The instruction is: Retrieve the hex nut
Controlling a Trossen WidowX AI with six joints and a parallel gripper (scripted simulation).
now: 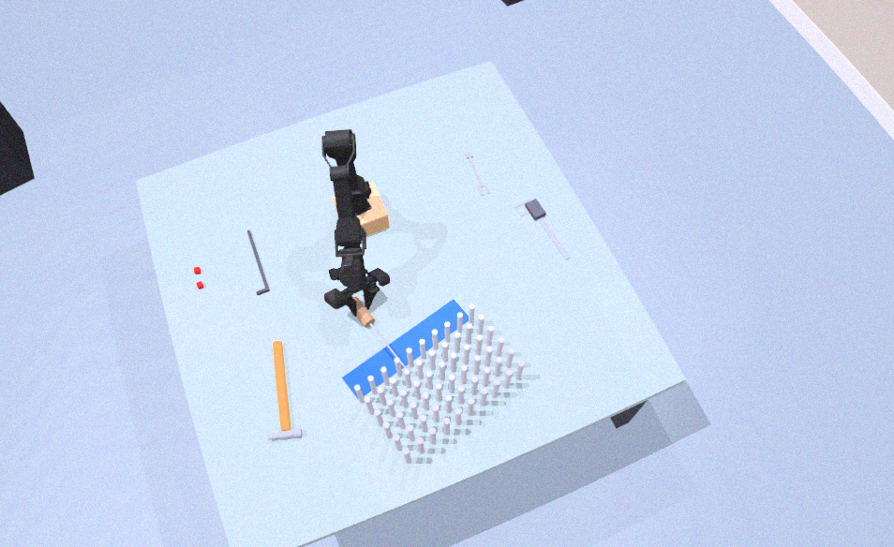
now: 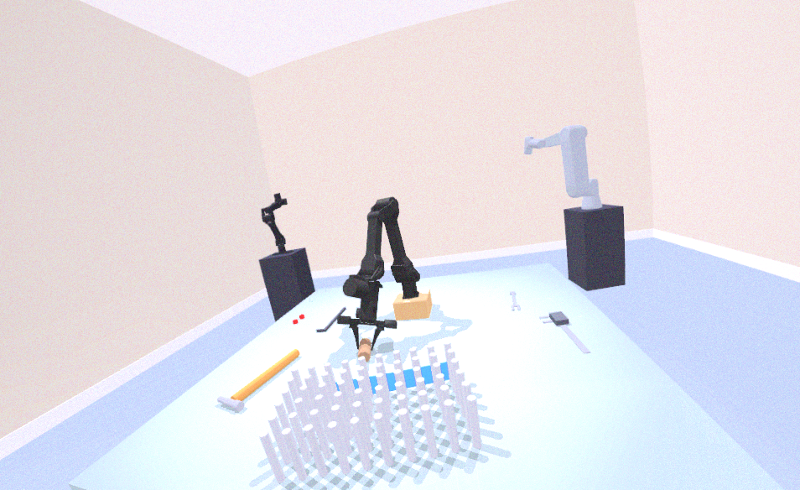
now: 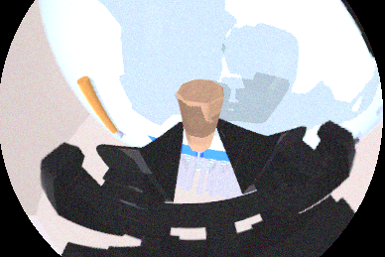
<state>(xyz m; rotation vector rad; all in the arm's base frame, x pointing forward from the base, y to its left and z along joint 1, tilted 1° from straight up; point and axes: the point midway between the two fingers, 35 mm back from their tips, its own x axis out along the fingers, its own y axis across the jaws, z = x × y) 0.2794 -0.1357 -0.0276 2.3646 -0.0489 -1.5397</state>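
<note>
Right now my gripper tip is 10 cm short of the thin hook tool and 2 cm to the right of it. The rest, counted from my gripper tip: small wrench: 54 cm to the left, 26 cm behind, 2 cm below; then blue taped strip: 15 cm ahead, 6 cm to the left, 2 cm below.
</note>
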